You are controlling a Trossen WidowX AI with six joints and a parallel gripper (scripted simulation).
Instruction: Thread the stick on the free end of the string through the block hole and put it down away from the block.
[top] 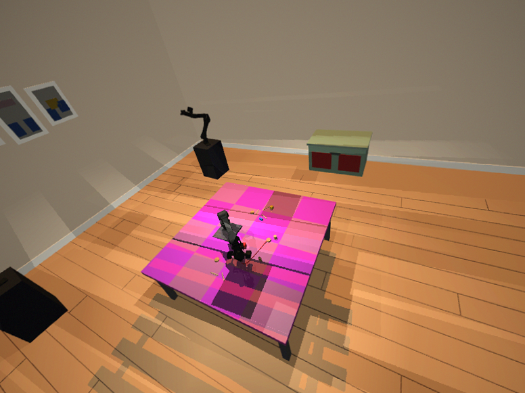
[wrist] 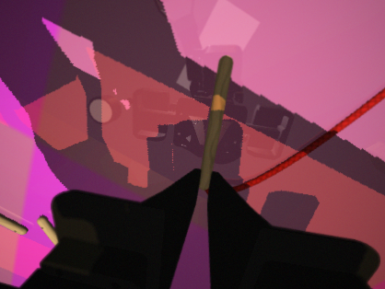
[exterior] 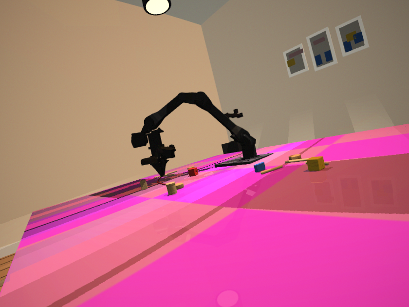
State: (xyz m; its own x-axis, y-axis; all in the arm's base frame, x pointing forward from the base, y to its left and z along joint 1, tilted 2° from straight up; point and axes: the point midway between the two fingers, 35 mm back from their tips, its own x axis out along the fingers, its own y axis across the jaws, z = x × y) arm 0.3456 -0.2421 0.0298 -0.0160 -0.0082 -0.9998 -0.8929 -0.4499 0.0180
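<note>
The red block lies 80 mm behind my gripper tip and 140 mm to the left of it. The rest, counted from my gripper tip: thin wooden stick 10 mm behind, 10 mm to the left; then round wooden button 80 mm ahead, 280 mm to the left, 10 mm below; then tan block 120 mm ahead, 80 mm to the left.
</note>
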